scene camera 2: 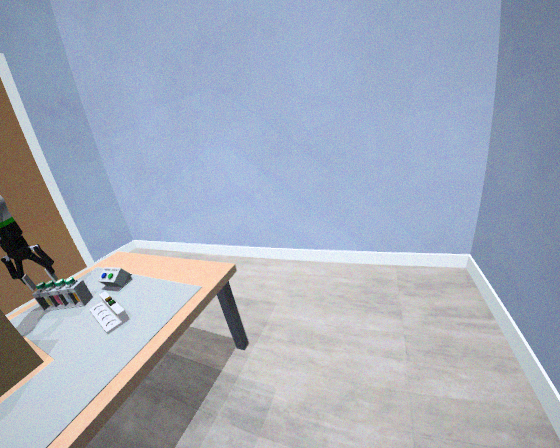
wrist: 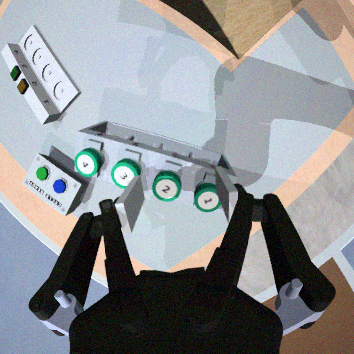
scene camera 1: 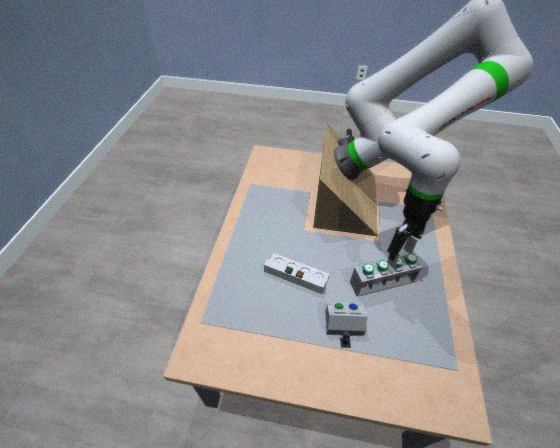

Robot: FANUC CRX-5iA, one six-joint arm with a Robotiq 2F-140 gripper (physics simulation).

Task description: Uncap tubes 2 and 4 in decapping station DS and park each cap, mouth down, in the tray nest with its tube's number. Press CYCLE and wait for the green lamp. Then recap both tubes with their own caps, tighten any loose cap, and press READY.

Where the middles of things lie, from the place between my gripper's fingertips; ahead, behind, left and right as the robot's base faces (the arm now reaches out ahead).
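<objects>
Cap 2 point(wrist: 166, 186): my hand is 1 cm short of it and 1 cm to the left of it. Grey button box point(scene camera 1: 347, 322): 17 cm to the right of my hand, 21 cm ahead of it, 8 cm below it.
</objects>
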